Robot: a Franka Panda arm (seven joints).
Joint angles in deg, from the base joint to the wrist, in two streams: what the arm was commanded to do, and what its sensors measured. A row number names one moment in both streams.
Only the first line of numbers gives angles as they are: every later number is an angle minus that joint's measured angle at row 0.
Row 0, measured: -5.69 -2.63 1.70 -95.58 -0.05 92.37 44.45
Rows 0 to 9, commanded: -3.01 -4.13 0.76 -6.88 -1.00 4.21 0.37; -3.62 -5.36 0.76 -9.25 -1.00 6.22 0.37; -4.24 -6.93 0.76 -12.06 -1.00 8.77 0.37; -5.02 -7.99 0.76 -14.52 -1.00 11.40 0.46; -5.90 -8.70 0.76 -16.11 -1.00 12.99 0.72; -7.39 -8.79 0.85 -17.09 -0.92 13.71 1.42; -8.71 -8.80 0.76 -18.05 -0.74 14.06 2.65; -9.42 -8.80 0.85 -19.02 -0.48 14.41 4.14; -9.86 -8.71 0.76 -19.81 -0.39 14.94 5.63; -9.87 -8.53 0.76 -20.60 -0.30 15.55 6.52
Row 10, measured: -8.23 -7.34 -0.09 -16.84 -0.07 12.91 2.65
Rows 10 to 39, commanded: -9.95 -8.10 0.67 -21.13 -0.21 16.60 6.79; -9.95 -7.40 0.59 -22.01 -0.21 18.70 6.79; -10.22 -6.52 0.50 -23.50 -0.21 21.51 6.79; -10.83 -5.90 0.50 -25.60 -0.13 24.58 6.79; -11.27 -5.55 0.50 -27.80 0.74 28.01 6.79; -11.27 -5.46 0.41 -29.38 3.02 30.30 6.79; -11.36 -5.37 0.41 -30.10 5.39 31.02 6.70; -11.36 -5.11 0.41 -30.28 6.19 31.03 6.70; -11.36 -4.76 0.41 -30.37 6.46 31.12 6.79; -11.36 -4.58 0.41 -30.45 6.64 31.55 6.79; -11.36 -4.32 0.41 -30.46 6.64 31.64 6.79; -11.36 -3.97 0.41 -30.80 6.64 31.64 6.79; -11.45 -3.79 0.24 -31.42 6.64 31.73 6.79; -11.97 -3.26 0.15 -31.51 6.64 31.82 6.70; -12.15 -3.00 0.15 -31.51 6.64 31.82 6.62; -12.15 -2.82 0.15 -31.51 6.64 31.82 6.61; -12.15 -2.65 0.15 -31.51 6.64 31.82 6.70; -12.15 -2.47 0.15 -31.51 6.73 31.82 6.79; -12.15 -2.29 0.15 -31.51 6.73 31.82 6.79; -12.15 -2.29 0.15 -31.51 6.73 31.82 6.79; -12.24 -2.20 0.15 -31.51 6.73 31.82 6.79; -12.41 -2.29 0.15 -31.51 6.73 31.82 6.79; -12.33 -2.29 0.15 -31.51 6.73 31.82 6.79; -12.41 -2.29 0.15 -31.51 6.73 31.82 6.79; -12.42 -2.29 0.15 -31.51 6.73 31.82 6.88; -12.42 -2.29 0.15 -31.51 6.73 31.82 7.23; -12.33 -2.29 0.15 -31.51 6.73 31.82 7.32; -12.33 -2.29 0.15 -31.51 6.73 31.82 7.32; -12.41 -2.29 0.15 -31.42 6.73 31.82 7.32; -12.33 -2.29 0.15 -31.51 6.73 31.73 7.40
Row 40, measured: -11.89 -2.37 -0.47 -31.11 5.77 30.63 6.77
